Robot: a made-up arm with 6 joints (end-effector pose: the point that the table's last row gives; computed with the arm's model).
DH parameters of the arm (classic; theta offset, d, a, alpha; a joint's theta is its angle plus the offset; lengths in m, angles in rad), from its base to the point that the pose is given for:
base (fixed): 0.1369 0 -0.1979 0
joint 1: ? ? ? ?
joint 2: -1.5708 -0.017 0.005 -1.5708
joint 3: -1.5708 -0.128 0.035 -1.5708
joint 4: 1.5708 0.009 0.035 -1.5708
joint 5: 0 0.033 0.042 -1.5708
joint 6: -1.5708 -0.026 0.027 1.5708
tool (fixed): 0 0.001 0 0
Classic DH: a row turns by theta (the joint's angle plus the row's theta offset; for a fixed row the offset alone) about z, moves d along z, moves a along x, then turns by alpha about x.
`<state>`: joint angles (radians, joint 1 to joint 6).
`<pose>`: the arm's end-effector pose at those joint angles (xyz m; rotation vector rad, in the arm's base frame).
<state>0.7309 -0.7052 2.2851 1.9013 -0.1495 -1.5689</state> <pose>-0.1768 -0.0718 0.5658 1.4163 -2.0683 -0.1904</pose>
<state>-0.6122 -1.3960 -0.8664 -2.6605 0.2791 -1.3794</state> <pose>-0.1034 -0.0105 0.5314 -1.5296 -0.3528 2.4300</pose>
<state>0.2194 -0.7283 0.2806 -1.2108 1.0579 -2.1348</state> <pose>-0.3213 0.0167 0.5470 -1.4329 -0.4615 -1.5435</pose>
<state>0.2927 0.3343 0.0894 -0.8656 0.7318 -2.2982</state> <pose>-0.3371 -0.0070 0.7171 -1.9770 -0.3730 -0.0263</pose>
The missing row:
joint 1: -0.1369 0.633 0.036 -1.5708
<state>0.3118 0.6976 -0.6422 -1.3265 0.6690 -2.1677</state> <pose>-0.3243 0.0051 0.7064 -2.8052 -0.3345 -0.0781</pose>
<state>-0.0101 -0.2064 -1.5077 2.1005 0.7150 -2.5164</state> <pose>-0.2464 -0.0340 0.6434 -0.3867 -0.9699 2.6139</pose>
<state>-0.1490 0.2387 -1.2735 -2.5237 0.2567 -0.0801</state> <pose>-0.2743 0.0294 0.5475 -0.8242 0.0389 2.6189</pose>
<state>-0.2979 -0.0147 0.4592 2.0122 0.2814 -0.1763</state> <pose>-0.2120 -0.0597 0.6547 -0.8604 -0.4010 0.0838</pose>
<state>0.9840 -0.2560 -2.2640 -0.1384 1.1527 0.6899</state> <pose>-0.2652 -0.2000 0.6094 -0.1327 -1.5485 -1.1345</pose>
